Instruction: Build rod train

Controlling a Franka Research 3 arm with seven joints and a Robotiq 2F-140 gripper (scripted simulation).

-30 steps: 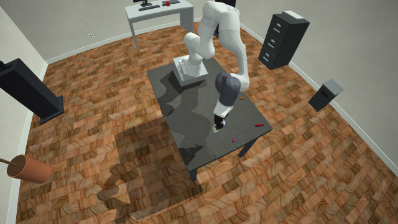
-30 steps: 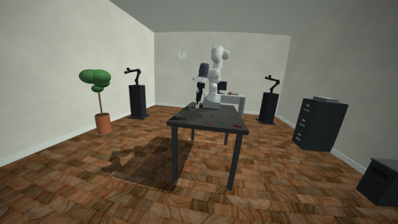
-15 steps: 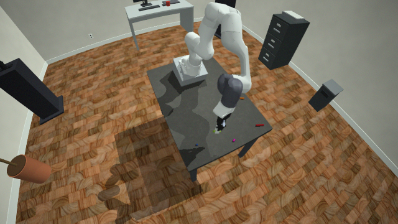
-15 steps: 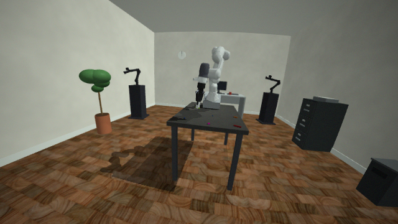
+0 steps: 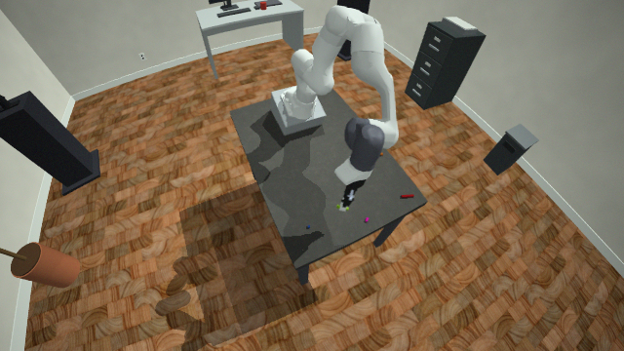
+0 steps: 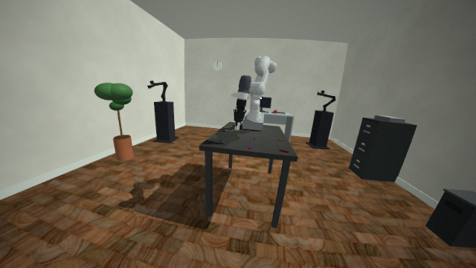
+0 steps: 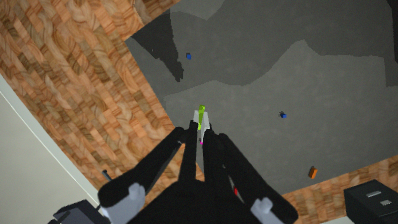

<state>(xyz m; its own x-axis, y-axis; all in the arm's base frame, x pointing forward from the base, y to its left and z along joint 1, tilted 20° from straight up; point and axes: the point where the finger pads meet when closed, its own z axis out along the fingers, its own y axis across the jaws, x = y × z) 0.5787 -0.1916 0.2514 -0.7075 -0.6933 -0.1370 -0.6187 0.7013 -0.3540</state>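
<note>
Now: hand 150 mm above the magenta rod, 110 mm to the right of it and 80 mm short of it. Also, from my hand: orange rod 450 mm to the left, 190 mm behind, 150 mm below; then lime rod 30 mm below; then red rod 380 mm to the left, 150 mm below, 110 mm ahead.
</note>
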